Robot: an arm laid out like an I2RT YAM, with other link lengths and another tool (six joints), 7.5 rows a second.
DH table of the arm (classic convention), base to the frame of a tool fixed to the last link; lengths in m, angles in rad. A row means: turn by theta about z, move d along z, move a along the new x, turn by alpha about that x. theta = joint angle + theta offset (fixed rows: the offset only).
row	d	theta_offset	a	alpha
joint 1	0.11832	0.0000	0.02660	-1.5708
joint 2	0.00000	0.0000	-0.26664	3.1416
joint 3	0.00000	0.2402	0.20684	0.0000
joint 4	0.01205	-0.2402	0.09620	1.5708
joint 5	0.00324	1.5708	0.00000	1.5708
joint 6	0.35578	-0.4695	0.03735	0.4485
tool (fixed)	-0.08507	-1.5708	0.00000	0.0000
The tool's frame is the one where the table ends.
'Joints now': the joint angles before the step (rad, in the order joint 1, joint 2, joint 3, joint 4, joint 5, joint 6). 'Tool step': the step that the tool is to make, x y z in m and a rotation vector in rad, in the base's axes. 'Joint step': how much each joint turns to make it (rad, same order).
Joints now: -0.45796 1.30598 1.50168 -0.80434 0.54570 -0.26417
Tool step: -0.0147 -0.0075 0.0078 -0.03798 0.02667 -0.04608
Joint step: -0.00031 -0.00003 -0.00023 0.00055 0.06377 -0.01369
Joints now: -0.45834 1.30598 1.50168 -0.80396 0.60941 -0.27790
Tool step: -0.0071 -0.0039 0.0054 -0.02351 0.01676 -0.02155
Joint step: 0.00004 0.00043 0.00028 0.00356 0.03398 -0.01371
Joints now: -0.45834 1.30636 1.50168 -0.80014 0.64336 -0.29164
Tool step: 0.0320 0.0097 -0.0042 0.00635 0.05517 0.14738
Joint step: 0.00007 0.00086 0.00003 0.01414 -0.11133 -0.11821
